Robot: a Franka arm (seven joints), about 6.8 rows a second.
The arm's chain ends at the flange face. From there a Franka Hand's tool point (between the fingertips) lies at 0.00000 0.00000 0.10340 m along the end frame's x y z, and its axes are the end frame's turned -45 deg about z.
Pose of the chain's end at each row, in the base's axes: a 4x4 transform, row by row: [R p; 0 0 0 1], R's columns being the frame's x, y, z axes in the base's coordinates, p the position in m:
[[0.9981, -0.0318, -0.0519, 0.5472], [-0.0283, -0.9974, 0.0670, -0.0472], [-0.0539, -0.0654, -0.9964, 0.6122], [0, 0, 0, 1]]
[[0.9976, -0.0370, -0.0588, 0.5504], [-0.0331, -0.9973, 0.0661, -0.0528], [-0.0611, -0.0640, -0.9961, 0.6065], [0, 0, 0, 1]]
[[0.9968, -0.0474, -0.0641, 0.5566], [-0.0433, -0.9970, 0.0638, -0.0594], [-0.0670, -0.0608, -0.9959, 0.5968], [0, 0, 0, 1]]
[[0.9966, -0.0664, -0.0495, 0.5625], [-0.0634, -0.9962, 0.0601, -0.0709], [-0.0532, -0.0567, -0.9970, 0.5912], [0, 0, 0, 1]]
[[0.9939, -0.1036, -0.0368, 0.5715], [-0.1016, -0.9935, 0.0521, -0.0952], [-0.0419, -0.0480, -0.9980, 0.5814], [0, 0, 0, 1]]
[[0.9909, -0.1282, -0.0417, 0.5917], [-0.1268, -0.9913, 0.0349, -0.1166], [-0.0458, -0.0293, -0.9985, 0.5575], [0, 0, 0, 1]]
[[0.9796, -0.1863, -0.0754, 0.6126], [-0.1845, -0.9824, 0.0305, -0.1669], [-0.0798, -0.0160, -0.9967, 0.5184], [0, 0, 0, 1]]
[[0.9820, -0.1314, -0.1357, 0.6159], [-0.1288, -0.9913, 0.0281, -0.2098], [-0.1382, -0.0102, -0.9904, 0.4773], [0, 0, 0, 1]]
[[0.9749, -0.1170, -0.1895, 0.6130], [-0.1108, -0.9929, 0.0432, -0.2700], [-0.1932, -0.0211, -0.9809, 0.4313], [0, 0, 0, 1]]
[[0.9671, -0.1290, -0.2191, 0.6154], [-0.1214, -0.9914, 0.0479, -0.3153], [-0.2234, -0.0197, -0.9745, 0.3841], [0, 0, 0, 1]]
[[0.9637, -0.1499, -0.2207, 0.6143], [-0.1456, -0.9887, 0.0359, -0.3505], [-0.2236, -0.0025, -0.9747, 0.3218], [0, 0, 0, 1]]
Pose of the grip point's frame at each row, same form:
[[0.7282, 0.6833, -0.0519, 0.5418], [0.6853, -0.7253, 0.0670, -0.0403], [0.0081, -0.0844, -0.9964, 0.5092], [0, 0, 0, 1]]
[[0.7316, 0.6792, -0.0588, 0.5443], [0.6818, -0.7286, 0.0661, -0.0460], [0.0021, -0.0885, -0.9961, 0.5035], [0, 0, 0, 1]]
[[0.7384, 0.6713, -0.0641, 0.5500], [0.6744, -0.7356, 0.0638, -0.0528], [-0.0044, -0.0904, -0.9959, 0.4938], [0, 0, 0, 1]]
[[0.7517, 0.6578, -0.0495, 0.5574], [0.6596, -0.7493, 0.0601, -0.0647], [0.0025, -0.0777, -0.9970, 0.4881], [0, 0, 0, 1]]
[[0.7760, 0.6295, -0.0368, 0.5677], [0.6307, -0.7744, 0.0521, -0.0898], [0.0043, -0.0636, -0.9980, 0.4782], [0, 0, 0, 1]]
[[0.7913, 0.6100, -0.0417, 0.5874], [0.6113, -0.7906, 0.0349, -0.1130], [-0.0117, -0.0531, -0.9985, 0.4543], [0, 0, 0, 1]]
[[0.8244, 0.5609, -0.0754, 0.6048], [0.5642, -0.8251, 0.0305, -0.1637], [-0.0451, -0.0677, -0.9967, 0.4153], [0, 0, 0, 1]]
[[0.7873, 0.6015, -0.1357, 0.6019], [0.6099, -0.7920, 0.0281, -0.2069], [-0.0905, -0.1049, -0.9904, 0.3749], [0, 0, 0, 1]]
[[0.7721, 0.6066, -0.1895, 0.5934], [0.6237, -0.7804, 0.0432, -0.2655], [-0.1217, -0.1515, -0.9809, 0.3299], [0, 0, 0, 1]]
[[0.7751, 0.5926, -0.2191, 0.5927], [0.6152, -0.7869, 0.0479, -0.3103], [-0.1440, -0.1719, -0.9745, 0.2833], [0, 0, 0, 1]]
[[0.7874, 0.5754, -0.2207, 0.5915], [0.5962, -0.8021, 0.0359, -0.3468], [-0.1563, -0.1599, -0.9747, 0.2210], [0, 0, 0, 1]]

